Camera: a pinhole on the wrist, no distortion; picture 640 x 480 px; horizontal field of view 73.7 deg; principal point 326.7 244.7 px. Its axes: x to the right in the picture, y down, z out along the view. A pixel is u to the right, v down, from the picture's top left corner.
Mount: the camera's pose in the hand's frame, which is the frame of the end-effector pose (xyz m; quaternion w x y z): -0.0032 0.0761 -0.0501 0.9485 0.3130 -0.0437 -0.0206
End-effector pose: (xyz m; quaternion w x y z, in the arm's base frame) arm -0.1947 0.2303 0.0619 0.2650 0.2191 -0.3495 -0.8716
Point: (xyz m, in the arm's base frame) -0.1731 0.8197 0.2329
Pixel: 62.1 252.6
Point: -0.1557 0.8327 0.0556
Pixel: 63.2 116.7
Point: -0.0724 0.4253 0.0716
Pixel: outside the picture
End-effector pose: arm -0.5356 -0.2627 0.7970 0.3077 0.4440 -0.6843 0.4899
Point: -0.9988 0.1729 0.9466
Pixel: behind the camera
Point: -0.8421 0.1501 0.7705
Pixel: behind the camera
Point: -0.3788 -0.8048 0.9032
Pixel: 506.8 282.4
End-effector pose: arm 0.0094 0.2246 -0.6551 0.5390 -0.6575 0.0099 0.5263
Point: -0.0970 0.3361 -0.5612
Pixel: 284.9 288.9
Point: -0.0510 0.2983 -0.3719
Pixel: 128.0 99.3
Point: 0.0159 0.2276 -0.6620
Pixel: 436.2 70.7
